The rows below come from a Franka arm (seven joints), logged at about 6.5 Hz.
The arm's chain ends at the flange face. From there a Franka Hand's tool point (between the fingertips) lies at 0.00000 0.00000 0.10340 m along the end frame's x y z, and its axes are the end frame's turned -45 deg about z.
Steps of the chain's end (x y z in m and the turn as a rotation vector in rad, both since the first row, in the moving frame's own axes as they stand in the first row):
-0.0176 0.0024 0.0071 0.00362 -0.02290 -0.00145
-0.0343 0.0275 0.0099 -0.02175 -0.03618 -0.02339
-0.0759 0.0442 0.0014 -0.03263 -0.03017 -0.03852
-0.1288 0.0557 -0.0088 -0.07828 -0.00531 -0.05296
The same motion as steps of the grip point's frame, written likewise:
-0.0156 -0.0127 0.0071 0.01875 -0.01363 -0.00145
-0.0479 -0.0058 0.0098 0.01020 -0.04096 -0.02339
-0.0895 -0.0221 0.0013 -0.00174 -0.04441 -0.03852
-0.1364 -0.0462 -0.0091 -0.05160 -0.05911 -0.05296

